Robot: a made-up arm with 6 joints.
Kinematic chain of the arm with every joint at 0, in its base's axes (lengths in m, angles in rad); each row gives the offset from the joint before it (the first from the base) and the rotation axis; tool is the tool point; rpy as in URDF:
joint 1: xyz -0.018 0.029 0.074 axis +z
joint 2: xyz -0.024 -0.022 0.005 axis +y
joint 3: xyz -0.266 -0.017 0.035 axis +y
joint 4: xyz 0.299 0.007 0.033 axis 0.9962 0 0.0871
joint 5: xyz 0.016 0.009 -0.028 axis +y
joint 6: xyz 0.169 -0.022 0.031 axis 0.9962 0 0.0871
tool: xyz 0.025 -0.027 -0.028 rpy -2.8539 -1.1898 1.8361
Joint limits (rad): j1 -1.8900..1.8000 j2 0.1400..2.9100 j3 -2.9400..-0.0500 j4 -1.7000..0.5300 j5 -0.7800..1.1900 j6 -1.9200..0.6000
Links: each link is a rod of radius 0.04 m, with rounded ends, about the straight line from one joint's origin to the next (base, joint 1, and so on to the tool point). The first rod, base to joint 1, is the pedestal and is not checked.
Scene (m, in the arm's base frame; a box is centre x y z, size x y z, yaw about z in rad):
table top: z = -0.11
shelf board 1: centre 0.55 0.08 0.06 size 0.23 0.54 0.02 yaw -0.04
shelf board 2: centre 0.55 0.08 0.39 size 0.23 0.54 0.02 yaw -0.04
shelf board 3: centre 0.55 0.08 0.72 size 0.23 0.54 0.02 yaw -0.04
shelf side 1: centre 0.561 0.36 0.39 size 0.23 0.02 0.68 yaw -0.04
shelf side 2: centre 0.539 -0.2 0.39 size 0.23 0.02 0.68 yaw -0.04
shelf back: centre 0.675 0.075 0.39 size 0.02 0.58 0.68 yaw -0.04
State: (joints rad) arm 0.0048 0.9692 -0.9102 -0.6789 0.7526 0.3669
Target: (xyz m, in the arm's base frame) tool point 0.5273 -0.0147 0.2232
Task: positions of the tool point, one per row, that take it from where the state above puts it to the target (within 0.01 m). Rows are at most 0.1 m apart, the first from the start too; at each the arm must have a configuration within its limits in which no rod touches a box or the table.
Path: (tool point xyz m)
1: 0.3658 -0.1064 0.2362
2: 0.4499 -0.0663 0.2386
3: 0.5273 -0.0147 0.2232

